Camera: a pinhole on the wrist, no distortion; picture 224 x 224 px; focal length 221.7 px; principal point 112.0 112.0 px. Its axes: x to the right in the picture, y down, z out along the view. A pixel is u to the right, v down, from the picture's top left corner.
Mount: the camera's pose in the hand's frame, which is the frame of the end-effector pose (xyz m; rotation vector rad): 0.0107 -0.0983 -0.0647 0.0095 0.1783 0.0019
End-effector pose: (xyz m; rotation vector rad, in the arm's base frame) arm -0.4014 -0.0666 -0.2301 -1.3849 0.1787 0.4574
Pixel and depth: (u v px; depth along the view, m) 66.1 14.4 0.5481
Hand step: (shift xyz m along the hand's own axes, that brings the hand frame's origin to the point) -0.0035 -0.3450 0.4925
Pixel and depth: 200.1 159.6 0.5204
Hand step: 0.3064 0.0092 0.4118
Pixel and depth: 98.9 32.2 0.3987
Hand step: 0.0584 -0.2456 0.3305
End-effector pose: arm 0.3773 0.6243 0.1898 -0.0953 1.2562 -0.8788
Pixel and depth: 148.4 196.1 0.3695
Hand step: 0.1358 0.0386 0.2895
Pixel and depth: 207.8 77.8 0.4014
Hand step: 0.2527 -0.1635 0.2990
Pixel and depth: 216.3 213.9 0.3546
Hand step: 0.2376 0.0618 0.2562
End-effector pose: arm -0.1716 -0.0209 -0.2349 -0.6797 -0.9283 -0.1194
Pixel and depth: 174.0 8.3 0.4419
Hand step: 0.2109 -0.3088 0.3463
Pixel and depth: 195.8 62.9 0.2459
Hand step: 0.1458 -0.1548 0.1603
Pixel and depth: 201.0 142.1 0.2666
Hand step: 0.1633 -0.0643 0.1790
